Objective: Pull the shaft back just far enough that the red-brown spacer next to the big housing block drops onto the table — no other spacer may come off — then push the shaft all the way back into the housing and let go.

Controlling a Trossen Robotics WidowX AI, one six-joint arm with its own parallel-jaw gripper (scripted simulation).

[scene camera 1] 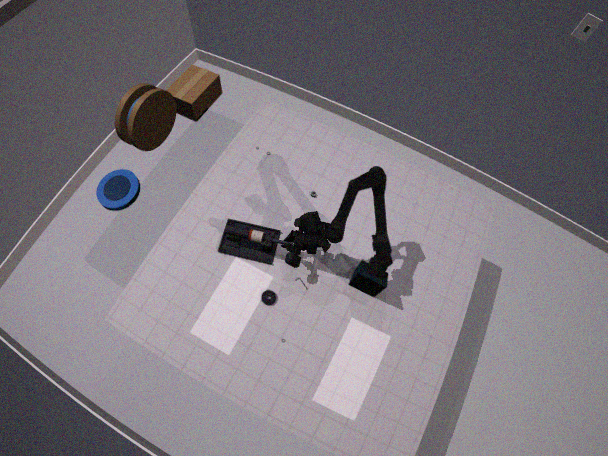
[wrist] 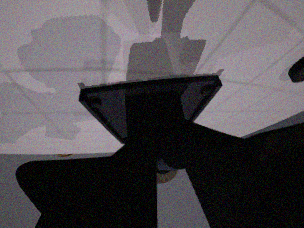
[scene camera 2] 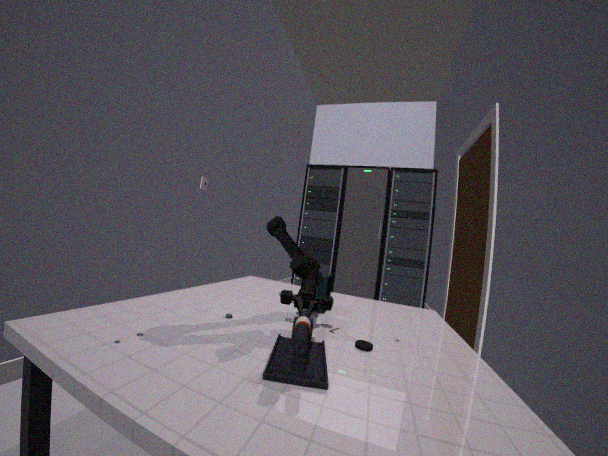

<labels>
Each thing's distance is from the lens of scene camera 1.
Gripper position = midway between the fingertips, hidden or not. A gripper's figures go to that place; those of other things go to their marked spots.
my gripper [scene camera 1: 282,244]: 1.36 m
dark base plate [scene camera 1: 234,241]: 1.42 m
</labels>
